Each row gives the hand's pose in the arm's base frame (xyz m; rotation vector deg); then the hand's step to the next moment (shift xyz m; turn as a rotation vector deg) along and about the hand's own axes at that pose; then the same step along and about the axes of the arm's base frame.
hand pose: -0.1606 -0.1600 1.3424 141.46 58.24 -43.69
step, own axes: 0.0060 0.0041 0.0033 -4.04 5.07 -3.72
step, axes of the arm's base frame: 0.0054 -0.0013 -0.0057 2.56 -3.67 5.99
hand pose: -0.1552 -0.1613 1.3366 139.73 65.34 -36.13
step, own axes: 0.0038 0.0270 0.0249 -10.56 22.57 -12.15
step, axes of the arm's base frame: 0.0175 -0.0265 -0.0189 14.58 -13.96 19.00
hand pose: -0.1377 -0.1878 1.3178 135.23 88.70 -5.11
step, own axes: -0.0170 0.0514 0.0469 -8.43 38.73 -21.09
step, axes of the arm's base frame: 0.0450 -0.0476 -0.0290 28.99 -15.33 30.67
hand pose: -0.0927 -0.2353 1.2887 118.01 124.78 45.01
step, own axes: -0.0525 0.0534 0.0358 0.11 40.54 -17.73
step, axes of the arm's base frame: 0.0685 -0.0385 -0.0267 30.90 -6.18 31.06
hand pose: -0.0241 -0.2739 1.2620 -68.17 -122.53 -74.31
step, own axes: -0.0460 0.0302 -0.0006 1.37 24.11 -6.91
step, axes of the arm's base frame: 0.0509 -0.0155 -0.0141 18.02 0.04 17.50
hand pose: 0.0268 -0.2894 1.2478 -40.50 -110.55 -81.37
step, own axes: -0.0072 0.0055 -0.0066 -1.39 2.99 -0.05
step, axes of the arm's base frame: 0.0099 -0.0052 -0.0006 3.12 0.70 0.82
